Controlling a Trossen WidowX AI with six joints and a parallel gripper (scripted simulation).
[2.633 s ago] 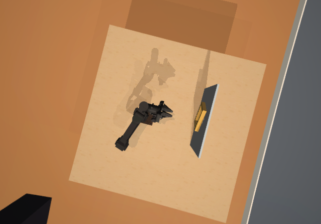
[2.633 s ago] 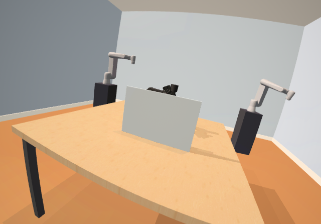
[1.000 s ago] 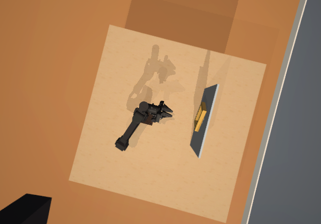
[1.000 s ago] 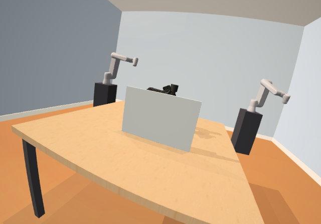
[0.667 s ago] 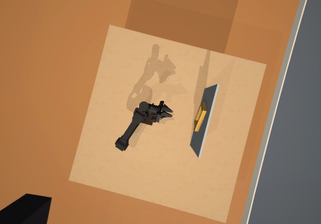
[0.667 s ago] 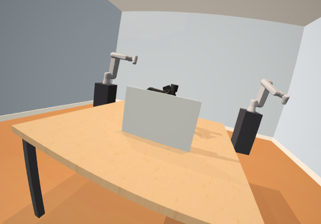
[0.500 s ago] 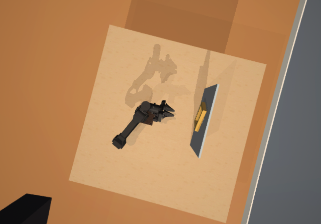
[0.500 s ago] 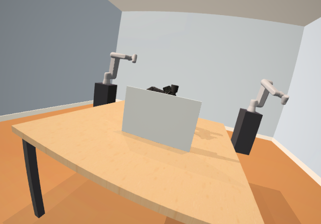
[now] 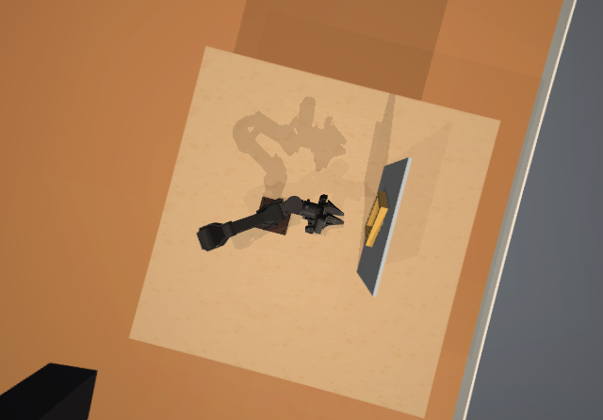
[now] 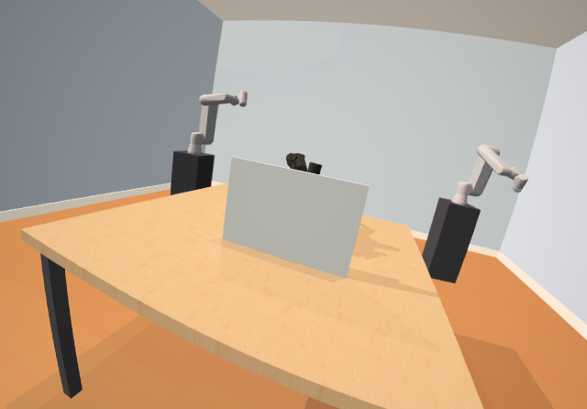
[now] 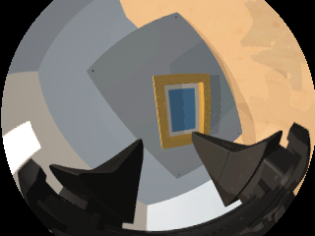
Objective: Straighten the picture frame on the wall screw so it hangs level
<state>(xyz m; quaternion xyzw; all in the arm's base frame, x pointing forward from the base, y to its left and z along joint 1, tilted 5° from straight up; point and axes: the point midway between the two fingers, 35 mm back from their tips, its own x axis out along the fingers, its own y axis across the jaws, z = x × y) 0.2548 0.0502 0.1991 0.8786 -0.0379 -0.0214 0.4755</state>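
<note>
My gripper tip is 13 cm short of the picture frame, 5 cm above it and 2 cm to the right of it. Round my gripper tip: grey wall panel 14 cm ahead, 6 cm below, 1 cm to the left.
</note>
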